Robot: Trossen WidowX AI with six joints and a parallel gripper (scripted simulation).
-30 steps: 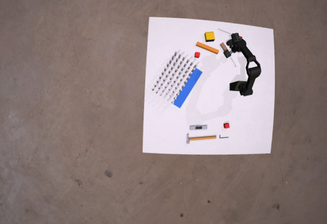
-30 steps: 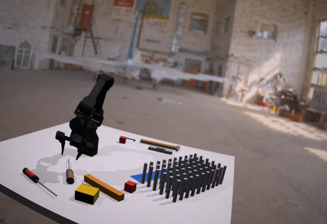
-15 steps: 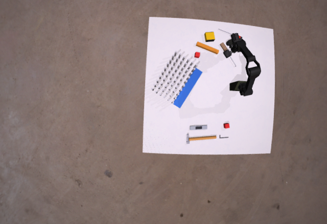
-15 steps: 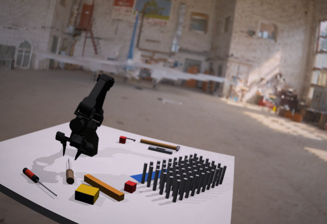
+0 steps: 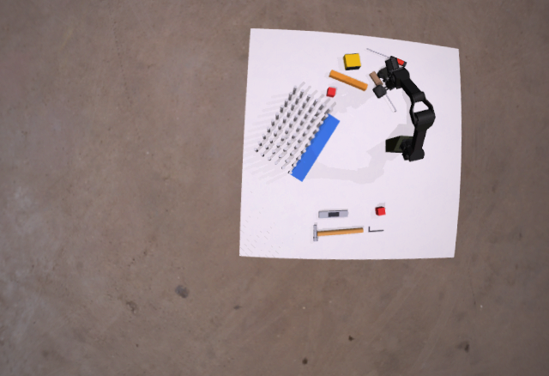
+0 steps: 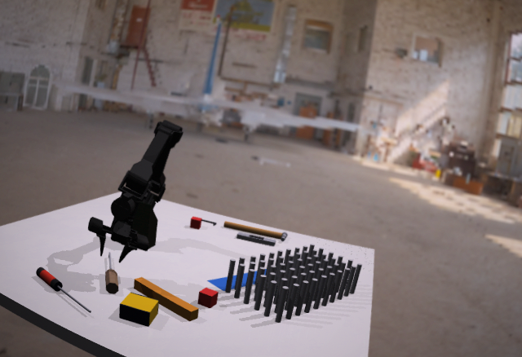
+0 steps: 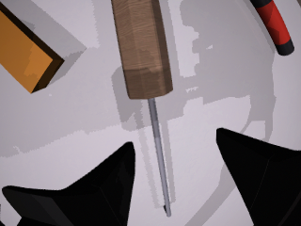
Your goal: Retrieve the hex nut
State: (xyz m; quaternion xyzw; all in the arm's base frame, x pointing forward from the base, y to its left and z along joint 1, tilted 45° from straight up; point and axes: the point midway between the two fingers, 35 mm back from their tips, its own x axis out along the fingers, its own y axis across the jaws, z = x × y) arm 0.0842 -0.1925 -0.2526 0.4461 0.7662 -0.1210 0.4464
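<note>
Now: the hook tool 40 mm below my gripper tip, 30 mm to the left of it and 20 mm behind it. From my gripper tip the other things lie so: orange bar 210 mm ahead, 40 mm to the right, 40 mm below; blue taped strip 380 mm ahead, 350 mm to the left, 60 mm below; yellow block 190 mm ahead, 150 mm to the right, 40 mm below.
</note>
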